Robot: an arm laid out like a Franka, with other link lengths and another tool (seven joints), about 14 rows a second.
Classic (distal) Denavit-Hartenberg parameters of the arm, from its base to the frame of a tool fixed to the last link. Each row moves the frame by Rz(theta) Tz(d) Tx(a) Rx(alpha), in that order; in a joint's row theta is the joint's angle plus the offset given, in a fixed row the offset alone. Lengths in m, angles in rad.
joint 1: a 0, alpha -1.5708, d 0.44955, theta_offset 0
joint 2: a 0, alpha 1.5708, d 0, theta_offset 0
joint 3: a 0.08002, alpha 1.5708, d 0.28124, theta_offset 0
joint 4: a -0.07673, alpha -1.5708, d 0, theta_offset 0
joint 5: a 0, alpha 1.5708, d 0.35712, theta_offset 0
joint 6: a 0.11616, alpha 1.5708, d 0, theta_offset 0
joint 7: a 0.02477, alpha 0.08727, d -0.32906, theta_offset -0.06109
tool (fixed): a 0, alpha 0, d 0.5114, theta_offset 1.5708
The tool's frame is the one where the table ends.
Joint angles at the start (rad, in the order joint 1, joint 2, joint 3, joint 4, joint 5, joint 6, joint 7): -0.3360 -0.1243 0.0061 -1.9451 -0.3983 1.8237 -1.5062
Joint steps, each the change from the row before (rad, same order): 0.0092 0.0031 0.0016 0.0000 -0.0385 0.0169 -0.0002; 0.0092 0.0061 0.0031 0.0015 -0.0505 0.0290 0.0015; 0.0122 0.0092 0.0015 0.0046 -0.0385 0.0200 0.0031; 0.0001 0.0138 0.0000 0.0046 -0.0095 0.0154 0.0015; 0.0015 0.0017 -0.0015 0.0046 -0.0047 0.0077 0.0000; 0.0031 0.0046 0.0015 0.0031 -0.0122 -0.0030 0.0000; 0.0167 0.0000 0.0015 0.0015 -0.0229 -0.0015 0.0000
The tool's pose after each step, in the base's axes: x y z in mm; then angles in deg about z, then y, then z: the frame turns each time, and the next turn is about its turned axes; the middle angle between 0 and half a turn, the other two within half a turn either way. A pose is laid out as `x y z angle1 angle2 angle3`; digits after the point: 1 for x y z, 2 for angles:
448.1 -193.1 548.0 -114.78 155.21 78.20
454.9 -195.2 549.8 -109.73 152.69 81.51
461.9 -194.6 550.4 -106.42 150.72 83.30
466.7 -196.3 547.0 -105.44 150.33 83.85
468.9 -197.2 549.0 -104.21 150.12 84.93
470.0 -197.0 548.5 -104.29 149.43 84.41
473.0 -191.6 550.4 -103.01 148.14 84.33

